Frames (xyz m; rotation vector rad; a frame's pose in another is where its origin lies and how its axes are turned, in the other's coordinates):
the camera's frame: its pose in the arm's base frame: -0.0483 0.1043 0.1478 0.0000 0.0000 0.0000
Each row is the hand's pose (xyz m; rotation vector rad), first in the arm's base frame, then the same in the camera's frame.
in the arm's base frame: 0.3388 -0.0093 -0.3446 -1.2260 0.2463 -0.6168
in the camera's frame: 0.3871 -0.1136 -0.4924 -1.2260 0.2463 -0.6168
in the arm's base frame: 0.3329 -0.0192 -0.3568 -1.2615 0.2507 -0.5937
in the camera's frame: 0.3812 -0.1235 -0.5046 -1.2615 0.2507 -0.5937
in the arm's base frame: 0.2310 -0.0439 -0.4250 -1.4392 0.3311 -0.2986
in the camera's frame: 0.2793 -0.1482 -0.5728 -1.4392 0.3311 -0.2986
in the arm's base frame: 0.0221 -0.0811 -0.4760 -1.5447 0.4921 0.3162
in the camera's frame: 0.0704 -0.1854 -0.6238 -1.5447 0.4921 0.3162
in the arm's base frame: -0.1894 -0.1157 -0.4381 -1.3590 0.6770 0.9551
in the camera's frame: -0.1411 -0.2200 -0.5859 -1.3590 0.6770 0.9551
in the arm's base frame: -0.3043 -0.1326 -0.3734 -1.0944 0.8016 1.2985
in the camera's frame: -0.2560 -0.2369 -0.5212 -1.0944 0.8016 1.2985
